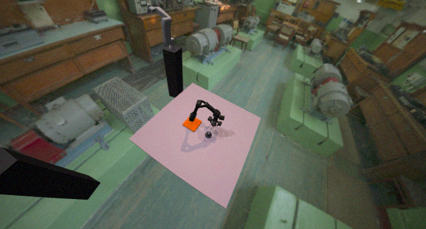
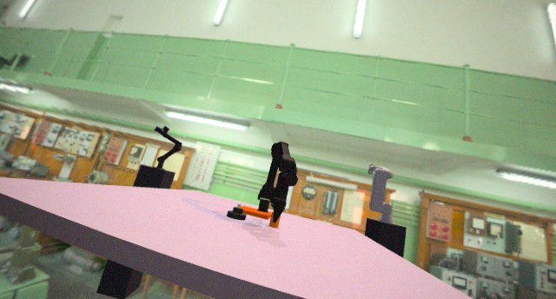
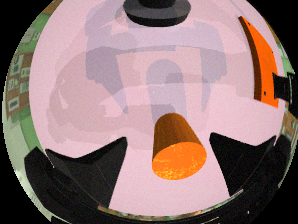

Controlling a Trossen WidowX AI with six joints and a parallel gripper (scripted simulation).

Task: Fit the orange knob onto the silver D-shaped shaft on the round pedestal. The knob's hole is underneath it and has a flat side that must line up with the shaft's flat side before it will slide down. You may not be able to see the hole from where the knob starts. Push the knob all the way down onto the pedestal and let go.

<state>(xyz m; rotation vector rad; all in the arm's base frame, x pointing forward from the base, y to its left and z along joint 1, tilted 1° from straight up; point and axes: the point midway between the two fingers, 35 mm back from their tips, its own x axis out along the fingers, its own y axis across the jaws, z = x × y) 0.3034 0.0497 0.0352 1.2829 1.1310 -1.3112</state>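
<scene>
Now: the orange knob 20 mm above my gripper tip. The rest, counted from my gripper tip: round pedestal (20 mm behind, 170 mm to the right, 10 mm above).
</scene>
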